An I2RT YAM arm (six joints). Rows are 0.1 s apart.
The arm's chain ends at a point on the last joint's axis. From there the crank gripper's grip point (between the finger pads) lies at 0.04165 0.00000 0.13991 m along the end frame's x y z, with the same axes.
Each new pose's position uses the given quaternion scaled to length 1; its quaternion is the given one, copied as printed.
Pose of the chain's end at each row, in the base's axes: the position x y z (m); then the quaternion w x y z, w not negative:
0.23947 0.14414 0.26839 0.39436 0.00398 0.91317 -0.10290
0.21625 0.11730 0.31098 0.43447 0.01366 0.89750 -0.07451
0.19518 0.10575 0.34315 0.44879 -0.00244 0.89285 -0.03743
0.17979 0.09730 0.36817 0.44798 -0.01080 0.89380 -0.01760
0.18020 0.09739 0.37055 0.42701 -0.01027 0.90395 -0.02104
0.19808 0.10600 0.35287 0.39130 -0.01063 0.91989 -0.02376
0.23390 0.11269 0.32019 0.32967 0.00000 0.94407 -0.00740
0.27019 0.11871 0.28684 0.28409 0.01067 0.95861 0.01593
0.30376 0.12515 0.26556 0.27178 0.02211 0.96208 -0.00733
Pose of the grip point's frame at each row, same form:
0.31143 0.11433 0.14493 0.39436 0.00398 0.91317 -0.10290
0.29917 0.09525 0.19288 0.43447 0.01366 0.89750 -0.07451
0.28246 0.09512 0.22662 0.44879 -0.00244 0.89285 -0.03743
0.26696 0.09279 0.25117 0.44798 -0.01080 0.89380 -0.01760
0.26182 0.09177 0.24965 0.42701 -0.01027 0.90395 -0.02104
0.26999 0.09946 0.22600 0.39130 -0.01063 0.91989 -0.02376
0.28839 0.11053 0.18478 0.32967 0.00000 0.94407 -0.00740
0.31152 0.12336 0.14691 0.28409 0.01067 0.95861 0.01593
0.34142 0.12310 0.12454 0.27178 0.02211 0.96208 -0.00733

